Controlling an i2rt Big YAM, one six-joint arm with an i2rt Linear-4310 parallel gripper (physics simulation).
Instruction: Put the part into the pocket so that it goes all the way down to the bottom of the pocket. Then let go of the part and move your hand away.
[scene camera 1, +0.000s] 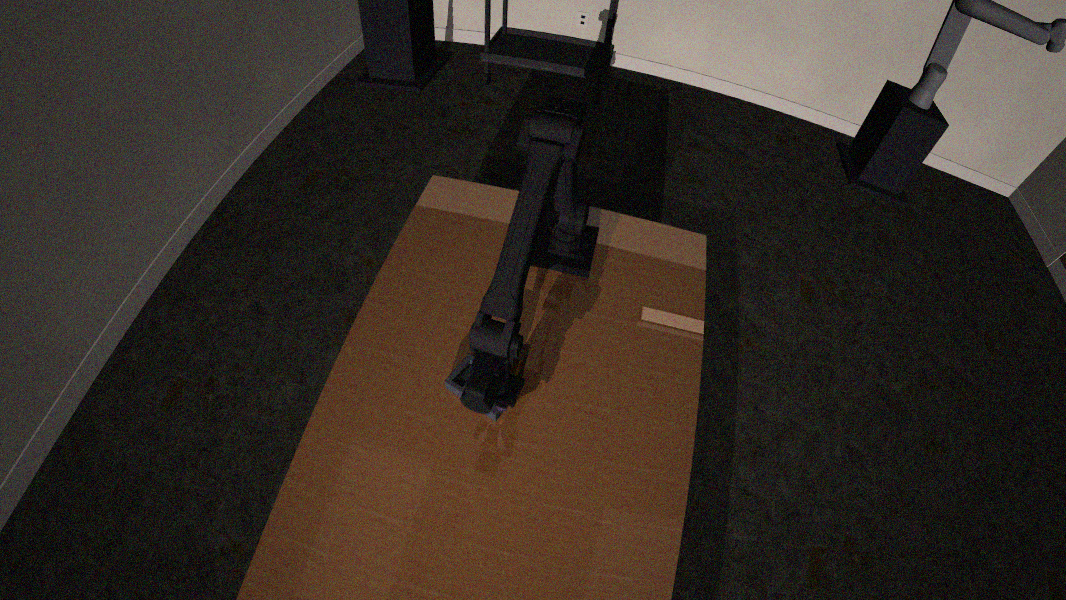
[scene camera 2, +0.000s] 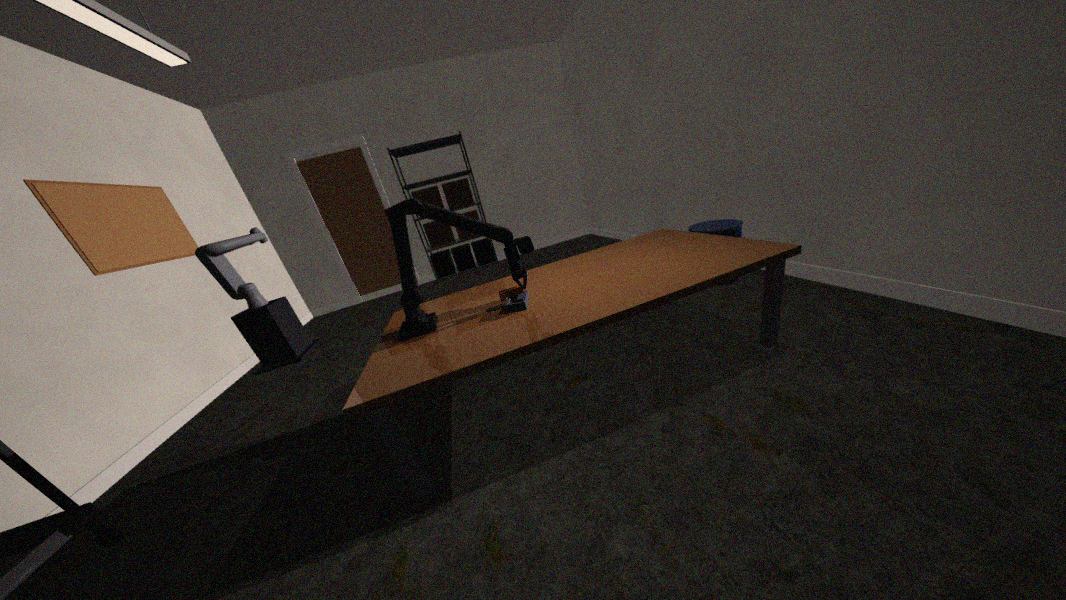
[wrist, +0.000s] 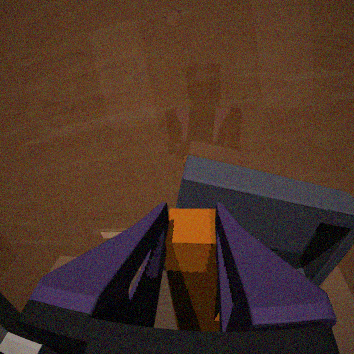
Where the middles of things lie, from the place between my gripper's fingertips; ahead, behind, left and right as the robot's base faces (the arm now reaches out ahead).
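There's the blue-grey pocket block (scene camera 1: 456, 382), and my gripper is 30 mm above it, 50 mm past it and 50 mm to the left of it. The orange block (wrist: 190, 262) is 60 mm behind my gripper and 10 mm to the right of it.
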